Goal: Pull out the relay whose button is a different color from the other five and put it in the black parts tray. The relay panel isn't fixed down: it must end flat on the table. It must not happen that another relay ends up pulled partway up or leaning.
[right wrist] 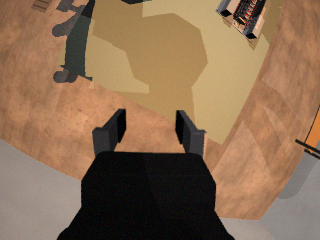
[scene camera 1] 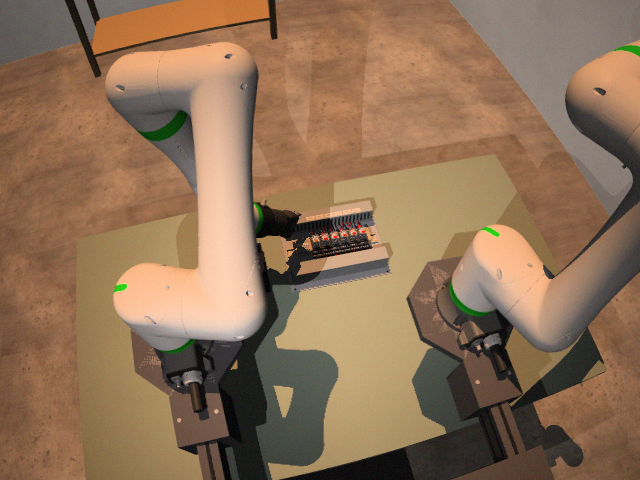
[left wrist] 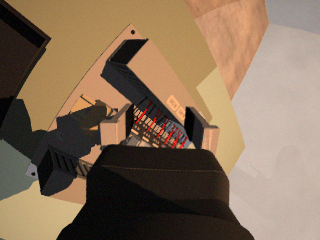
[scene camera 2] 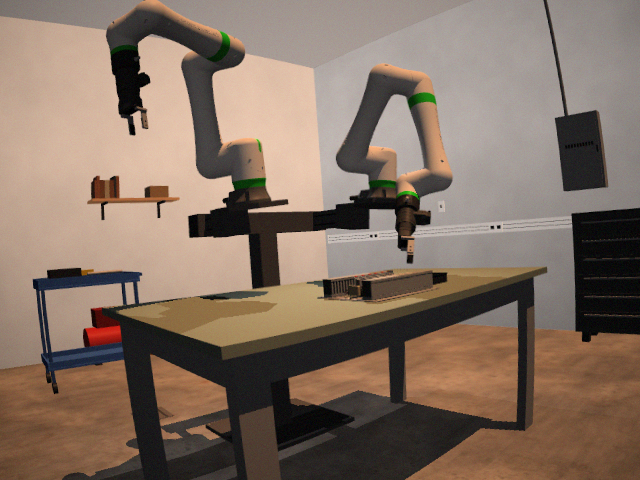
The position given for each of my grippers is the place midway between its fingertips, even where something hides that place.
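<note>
My left gripper is at [scene camera 2: 409, 258], and the left wrist view shows it too [left wrist: 159, 115]. My right gripper [scene camera 2: 138, 131] appears in the same scene camera 2, and I find that gripper again in the right wrist view [right wrist: 150, 119]. Then there is a relay panel [scene camera 1: 308, 268], and scene camera 2 gives me the panel as well [scene camera 2: 379, 289], as does the left wrist view, with the panel at [left wrist: 61, 165].
</note>
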